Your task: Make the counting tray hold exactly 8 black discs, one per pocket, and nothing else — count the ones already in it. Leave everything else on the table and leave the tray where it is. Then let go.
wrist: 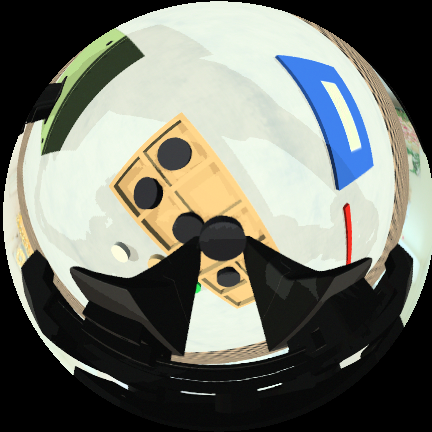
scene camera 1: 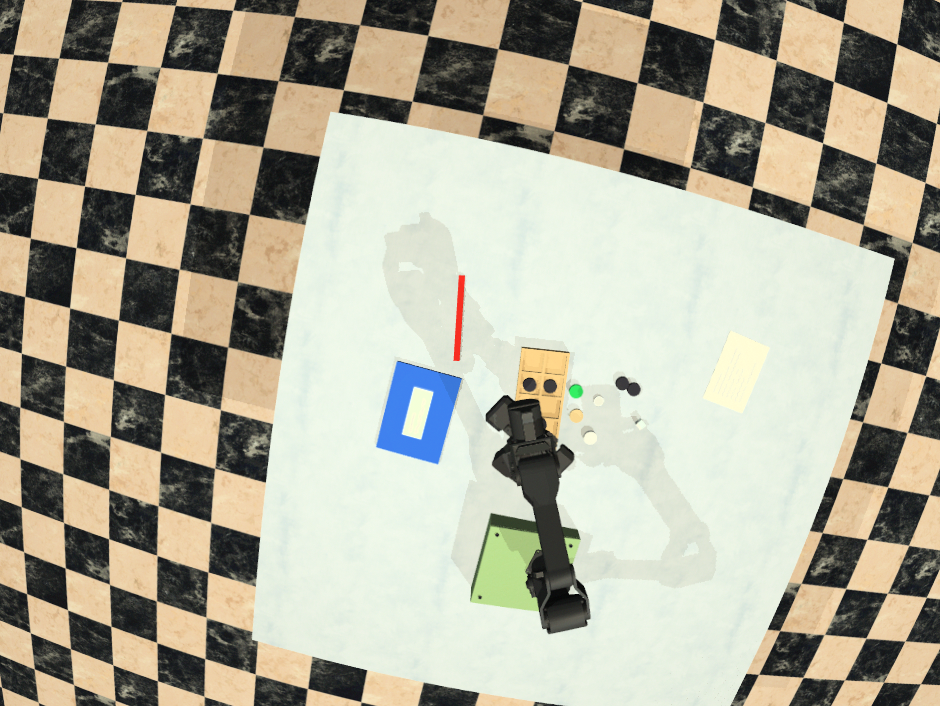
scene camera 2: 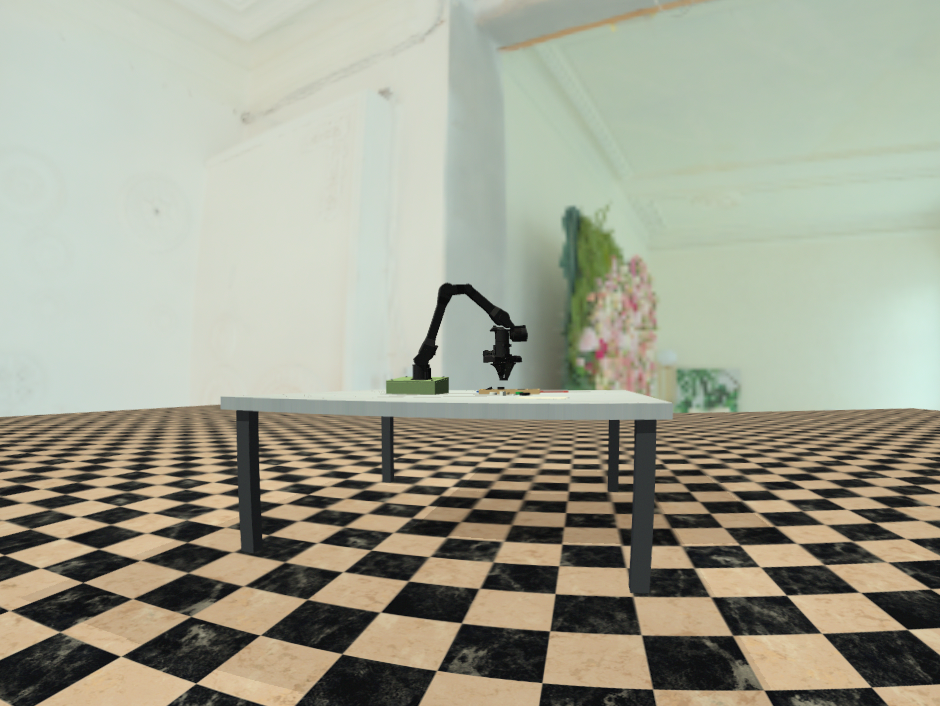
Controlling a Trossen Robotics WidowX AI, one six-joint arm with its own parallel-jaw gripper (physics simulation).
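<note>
The tan counting tray [scene camera 1: 544, 360] [wrist: 205, 185] has two columns of pockets. In the wrist view, black discs [wrist: 174, 153] [wrist: 148, 193] fill the two pockets at its near end, another black disc [wrist: 188, 227] sits further along, and one more black disc [wrist: 228, 276] shows beyond the fingers. In scene camera 1, two black discs [scene camera 1: 528, 384] [scene camera 1: 549, 386] sit side by side in the tray; the arm hides its lower part. My gripper [scene camera 2: 503, 378] [wrist: 221, 241] is shut on a black disc [wrist: 222, 237], held above the tray. Two loose black discs [scene camera 1: 622, 383] [scene camera 1: 633, 389] lie right of the tray.
A green disc [scene camera 1: 576, 391], tan disc [scene camera 1: 576, 415], cream disc [scene camera 1: 589, 437], white disc [scene camera 1: 598, 401] and small white piece [scene camera 1: 639, 422] lie right of the tray. A blue panel [scene camera 1: 391, 414] and red bar [scene camera 1: 458, 319] lie left, a pale card [scene camera 1: 737, 372] far right.
</note>
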